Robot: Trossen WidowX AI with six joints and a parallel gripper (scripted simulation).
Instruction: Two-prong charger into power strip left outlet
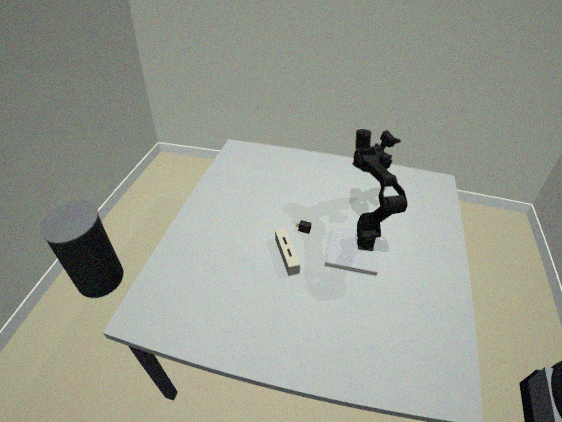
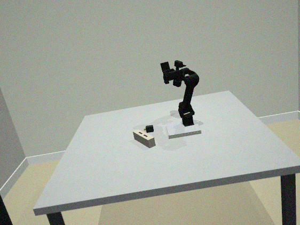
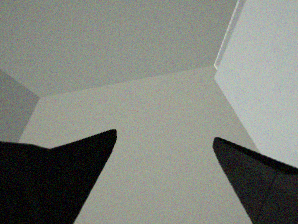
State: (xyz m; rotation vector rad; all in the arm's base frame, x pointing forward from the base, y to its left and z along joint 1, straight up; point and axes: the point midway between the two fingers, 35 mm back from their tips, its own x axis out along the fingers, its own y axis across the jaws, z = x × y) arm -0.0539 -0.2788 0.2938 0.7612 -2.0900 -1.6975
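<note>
My gripper tip is 36 cm short of the two-prong charger, 24 cm to the right of it and 29 cm above it.
</note>
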